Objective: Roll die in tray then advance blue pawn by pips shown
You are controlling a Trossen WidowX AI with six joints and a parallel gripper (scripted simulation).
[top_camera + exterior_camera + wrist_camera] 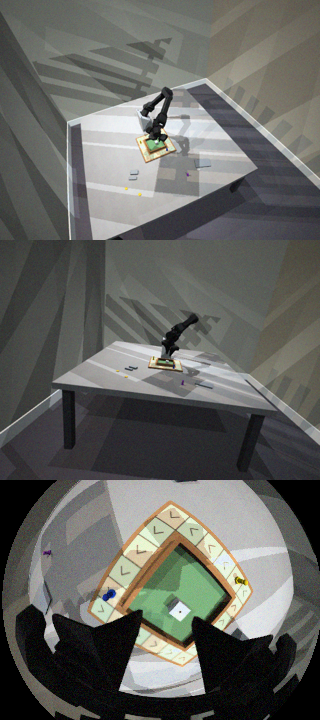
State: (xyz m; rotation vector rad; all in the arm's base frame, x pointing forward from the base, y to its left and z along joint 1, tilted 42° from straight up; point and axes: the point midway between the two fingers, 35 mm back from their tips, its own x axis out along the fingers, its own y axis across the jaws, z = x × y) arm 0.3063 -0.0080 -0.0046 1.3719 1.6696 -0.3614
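My gripper tip is now 80 mm short of the blue pawn, 70 mm above it and 50 mm to the right of it. Also, from my gripper tip: yellow pawn: 120 mm to the right, 110 mm behind, 70 mm below; green tray: 90 mm below, 40 mm behind, 10 mm to the right; white die: 70 mm below, 30 mm behind.
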